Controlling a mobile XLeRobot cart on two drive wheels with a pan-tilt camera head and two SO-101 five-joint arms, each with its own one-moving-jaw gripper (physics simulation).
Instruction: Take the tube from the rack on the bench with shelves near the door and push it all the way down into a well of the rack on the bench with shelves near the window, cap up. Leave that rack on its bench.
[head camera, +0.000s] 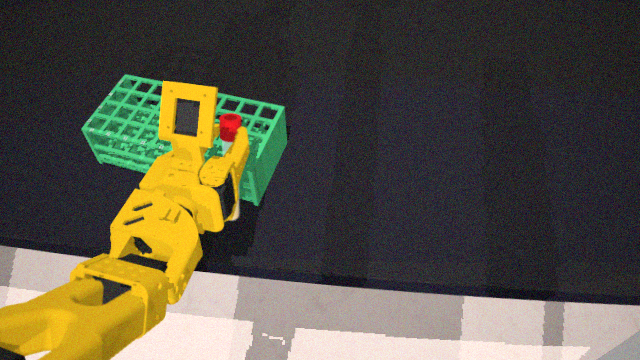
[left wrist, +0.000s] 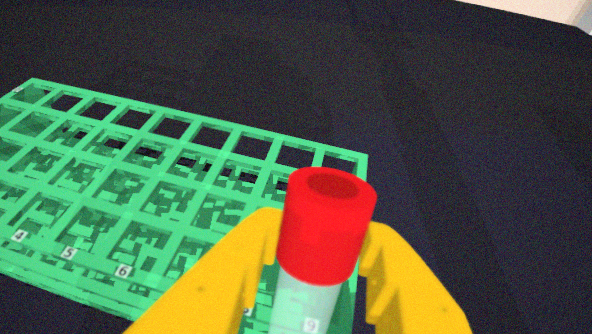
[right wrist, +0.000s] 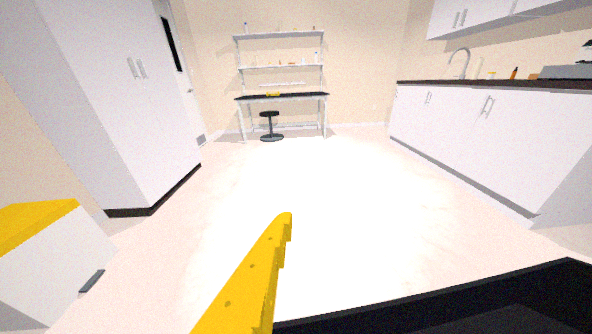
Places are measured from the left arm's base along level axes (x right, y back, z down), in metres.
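Where they show: left end effector, tool point: (head camera: 219, 129) (left wrist: 279, 230); right end effector, tool point: (right wrist: 291, 222).
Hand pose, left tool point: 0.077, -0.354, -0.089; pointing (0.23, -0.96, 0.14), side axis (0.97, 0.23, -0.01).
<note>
Each offset is from my left tool point to the centre of the thing, as dx, dy, dz. "spot": to the spot under its first point. Level surfaces: height alone.
The tube has a red cap (head camera: 230, 128) (left wrist: 325, 230) facing up and a clear body @(spot: +0.007, +0.011, +0.011) (head camera: 227, 146) (left wrist: 302, 305). My left gripper (head camera: 230, 131) (left wrist: 326, 220) is shut on the tube just under and around the cap. The green rack @(spot: +0.038, -0.028, +0.077) (head camera: 270, 160) (left wrist: 362, 165) stands on the black bench top @(dz +0.102) (head camera: 425, 150) (left wrist: 475, 150). The tube is over the rack's right part in the head view, its pale lower end @(spot: +0.008, +0.034, +0.079) (head camera: 236, 211) showing past the rack's front lower edge, so it appears outside the wells. My right gripper (right wrist: 285, 222) shows one notched jaw and is open, away from the rack.
The bench's front edge (head camera: 400, 289) runs across the lower head view. In the right wrist view, a far bench with shelves @(dz +0.102) (right wrist: 320, 93) bears a yellow rack (right wrist: 273, 94), with a stool (right wrist: 269, 114) before it. Cabinets (right wrist: 450, 120) stand right, a tall cupboard (right wrist: 110, 100) left.
</note>
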